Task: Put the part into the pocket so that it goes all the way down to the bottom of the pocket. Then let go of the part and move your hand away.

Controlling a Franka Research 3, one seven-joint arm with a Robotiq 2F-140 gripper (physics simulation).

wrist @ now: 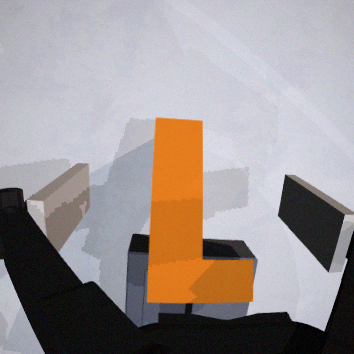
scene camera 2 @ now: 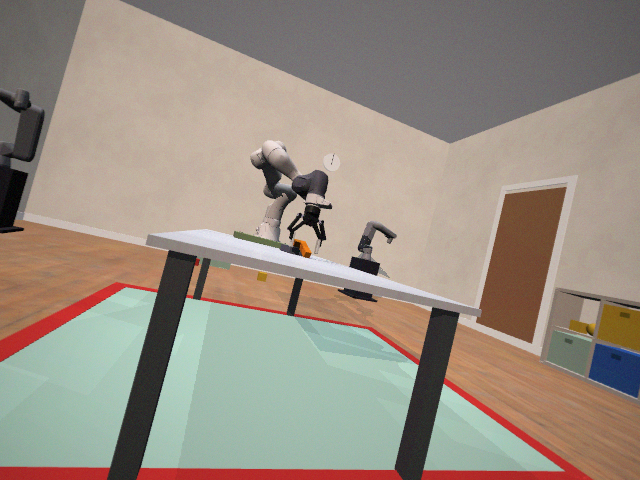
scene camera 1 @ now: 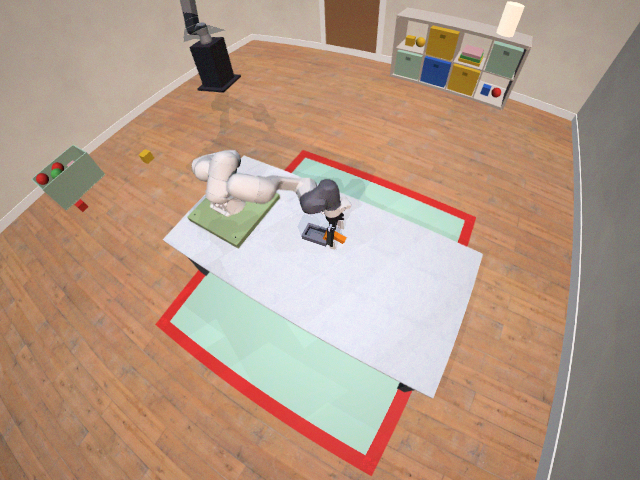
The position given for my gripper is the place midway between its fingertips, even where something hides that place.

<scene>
My gripper [scene camera 2: 303, 250] is open, holding nothing. Also in view: an orange part [wrist: 177, 273]. Also in view: a grey pocket block [wrist: 137, 309].
My gripper also shows in the wrist view [wrist: 187, 190].
</scene>
